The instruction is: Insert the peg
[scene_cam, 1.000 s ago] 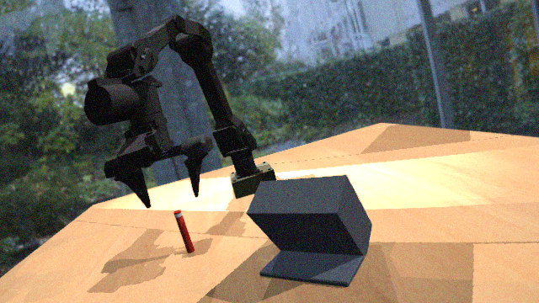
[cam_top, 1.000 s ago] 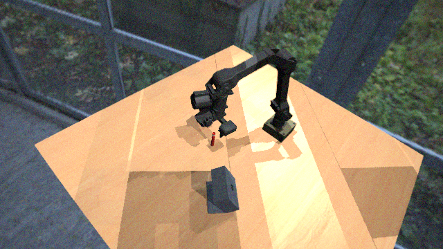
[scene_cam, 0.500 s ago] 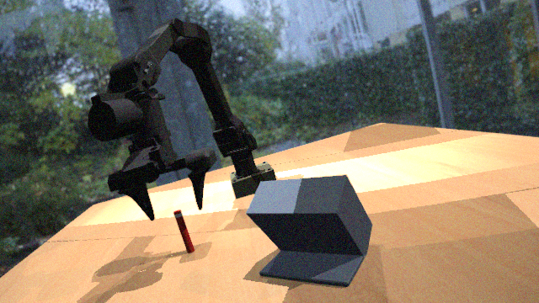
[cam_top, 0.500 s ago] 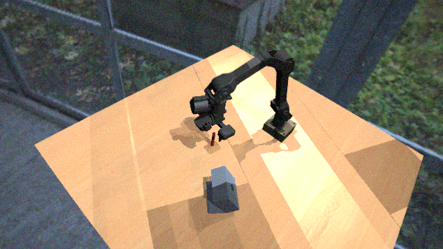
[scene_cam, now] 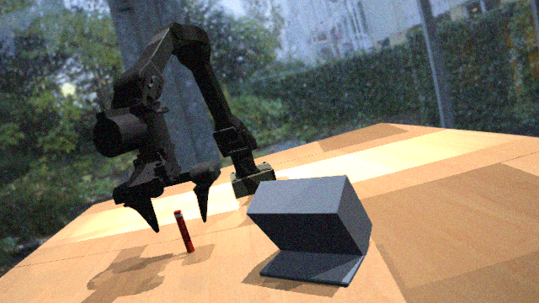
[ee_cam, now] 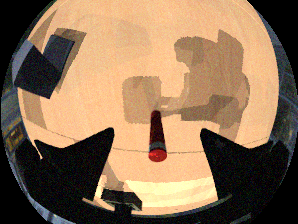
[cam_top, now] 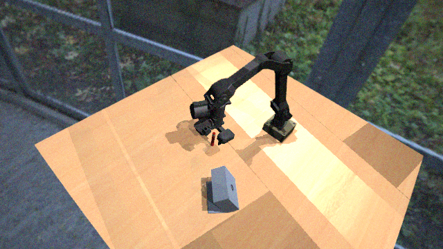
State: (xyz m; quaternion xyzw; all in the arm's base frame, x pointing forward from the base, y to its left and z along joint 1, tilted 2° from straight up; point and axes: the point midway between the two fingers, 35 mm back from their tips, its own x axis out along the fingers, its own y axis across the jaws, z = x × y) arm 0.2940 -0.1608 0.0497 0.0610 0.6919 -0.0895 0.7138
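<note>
The red peg lies 10 mm above my gripper tip. Also, from my gripper tip: grey sloped panel block: 160 mm ahead, 200 mm to the left, 10 mm above.
</note>
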